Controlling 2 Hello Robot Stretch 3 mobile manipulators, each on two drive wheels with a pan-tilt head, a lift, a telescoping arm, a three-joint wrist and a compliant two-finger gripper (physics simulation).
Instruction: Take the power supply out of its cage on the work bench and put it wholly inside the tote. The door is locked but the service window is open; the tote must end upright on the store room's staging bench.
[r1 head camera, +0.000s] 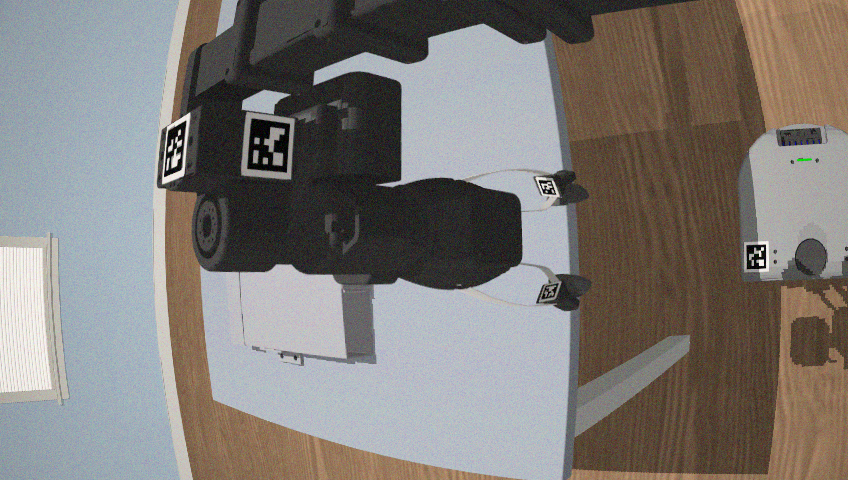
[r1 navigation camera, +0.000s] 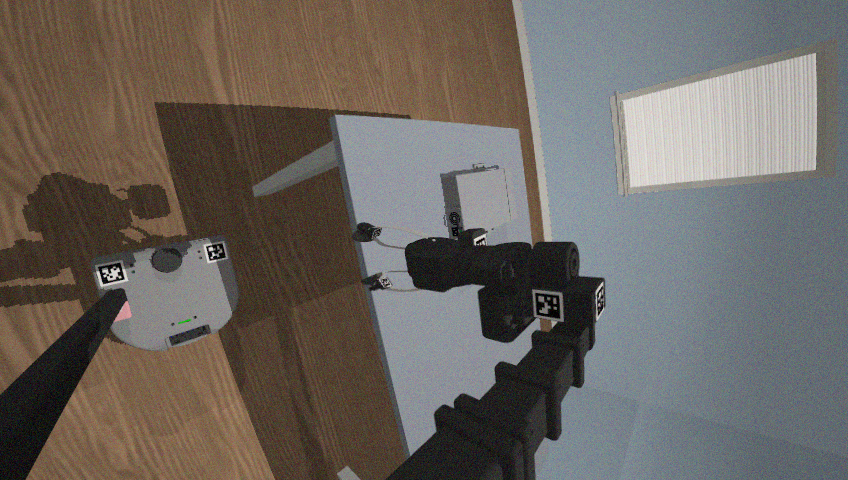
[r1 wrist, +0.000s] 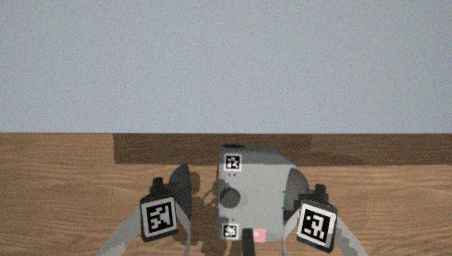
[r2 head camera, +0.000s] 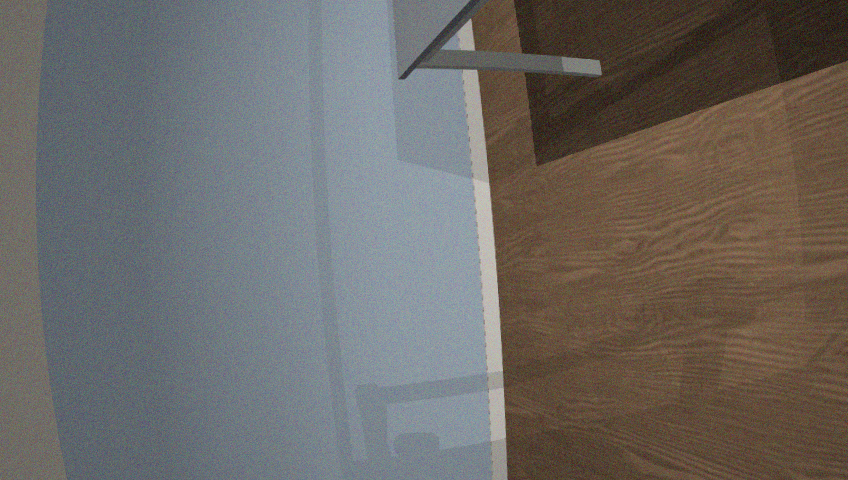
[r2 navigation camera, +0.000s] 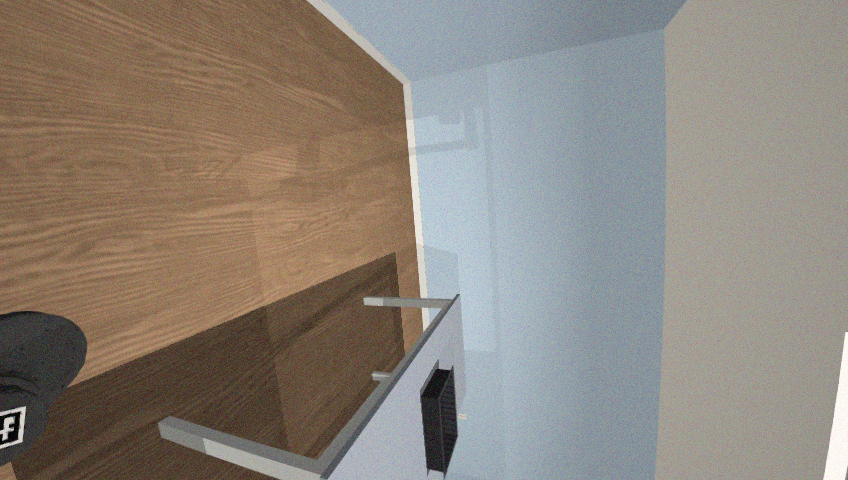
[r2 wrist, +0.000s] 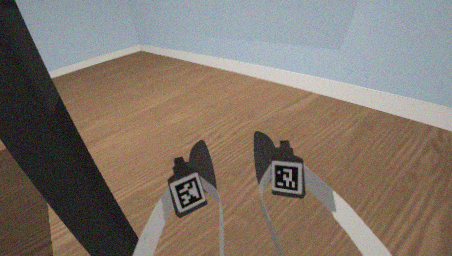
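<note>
The pale cage (r1 head camera: 291, 315) (r1 navigation camera: 484, 199) sits on the work bench (r1 head camera: 464, 380) (r1 navigation camera: 392, 160) (r1 wrist: 225, 65). The power supply (r1 navigation camera: 454, 221) shows its fan face at the cage's open front; r1's wrist hides that face in the r1 head view. The r1 gripper (r1 head camera: 572, 239) (r1 navigation camera: 368, 256) (r1 wrist: 239, 192) is open and empty, above the bench near its front edge, its fingers pointing away from the cage. The black tote (r2 navigation camera: 439, 419) stands upright on the staging bench (r2 navigation camera: 386, 437) (r2 head camera: 428, 26). The r2 gripper (r2 wrist: 233, 159) is open and empty, above the wood floor.
r1's base (r1 head camera: 791, 202) (r1 navigation camera: 172, 303) (r1 wrist: 265, 175) stands on the floor in front of the work bench. A slatted window (r1 head camera: 23, 315) (r1 navigation camera: 720, 118) is in the wall behind it. A dark post (r2 wrist: 55, 130) crosses the left of the r2 wrist view. Staging bench legs (r2 navigation camera: 238, 449) (r2 head camera: 505, 61) reach down.
</note>
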